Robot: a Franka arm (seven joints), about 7 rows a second.
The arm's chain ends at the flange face. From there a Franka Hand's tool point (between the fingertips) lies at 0.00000 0.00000 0.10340 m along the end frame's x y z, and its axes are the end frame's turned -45 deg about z.
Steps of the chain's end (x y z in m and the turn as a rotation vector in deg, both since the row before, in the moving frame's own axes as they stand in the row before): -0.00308 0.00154 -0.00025 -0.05 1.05 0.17; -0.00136 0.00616 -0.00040 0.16 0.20 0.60; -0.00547 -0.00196 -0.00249 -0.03 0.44 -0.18; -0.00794 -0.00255 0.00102 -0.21 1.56 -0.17; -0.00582 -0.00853 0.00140 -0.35 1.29 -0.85; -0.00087 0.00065 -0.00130 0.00 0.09 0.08
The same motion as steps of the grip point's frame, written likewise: -0.00199 0.00032 -0.00027 -0.78 0.71 0.17; -0.00486 0.00345 -0.00040 -0.03 0.25 0.60; -0.00196 -0.00465 -0.00249 -0.33 0.29 -0.18; -0.00209 -0.00516 0.00098 -1.25 0.95 -0.17; 0.00313 -0.00806 0.00137 -1.16 0.66 -0.85; -0.00096 -0.00004 -0.00130 -0.06 0.06 0.08
